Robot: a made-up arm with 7 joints. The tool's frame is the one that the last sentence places.
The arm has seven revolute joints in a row. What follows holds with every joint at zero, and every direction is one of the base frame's. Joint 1 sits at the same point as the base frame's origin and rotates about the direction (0.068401, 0.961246, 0.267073), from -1.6 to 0.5 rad. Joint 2 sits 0.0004 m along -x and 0.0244 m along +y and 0.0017 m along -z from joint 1 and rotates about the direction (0.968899, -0.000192, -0.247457), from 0 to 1.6 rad. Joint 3 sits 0.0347 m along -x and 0.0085 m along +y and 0.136 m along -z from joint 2 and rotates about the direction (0.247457, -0.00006, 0.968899), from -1.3 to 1.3 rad. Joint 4 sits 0.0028 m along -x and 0.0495 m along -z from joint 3 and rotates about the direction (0.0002, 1, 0.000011), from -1.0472 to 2.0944 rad. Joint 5 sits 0.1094 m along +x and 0.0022 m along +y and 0.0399 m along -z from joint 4 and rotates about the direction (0.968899, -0.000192, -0.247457), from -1.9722 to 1.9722 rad. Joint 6 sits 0.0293 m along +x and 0.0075 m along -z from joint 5 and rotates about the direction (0.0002, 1, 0.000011), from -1.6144 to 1.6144 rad. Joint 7 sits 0.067 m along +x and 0.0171 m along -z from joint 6 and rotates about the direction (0.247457, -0.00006, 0.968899), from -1.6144 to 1.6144 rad. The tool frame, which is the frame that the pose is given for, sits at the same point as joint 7; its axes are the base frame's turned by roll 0, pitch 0.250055 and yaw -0.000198 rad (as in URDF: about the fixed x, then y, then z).
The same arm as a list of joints. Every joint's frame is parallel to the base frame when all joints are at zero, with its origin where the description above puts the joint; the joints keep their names.
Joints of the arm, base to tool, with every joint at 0 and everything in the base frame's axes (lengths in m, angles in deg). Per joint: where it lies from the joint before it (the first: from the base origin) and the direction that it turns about. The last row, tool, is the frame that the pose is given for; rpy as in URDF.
joint 1: axis 0.068403 0.961235 0.26711 offset 0 0 0
joint 2: axis 0.968889 -0.0002 -0.247497 offset -0.0004 0.0244 -0.0017
joint 3: axis 0.247497 -0.0001 0.968889 offset -0.0347 0.0085 -0.136
joint 4: axis 0.0002 1 0 offset -0.0028 0 -0.0495
joint 5: axis 0.968889 -0.0002 -0.247497 offset 0.1094 0.0022 -0.0399
joint 6: axis 0.0002 1 0 offset 0.0293 0 -0.0075
joint 7: axis 0.247497 -0.0001 0.968889 offset 0.067 0 -0.0171
tool: offset 0 0 0 rpy 0 14.33 -0.01
Joint limits (deg, base to tool): -91.67..28.65 0..91.67 -74.48..74.48 -60..120 -113..113 -92.5..92.5 -92.5..92.5

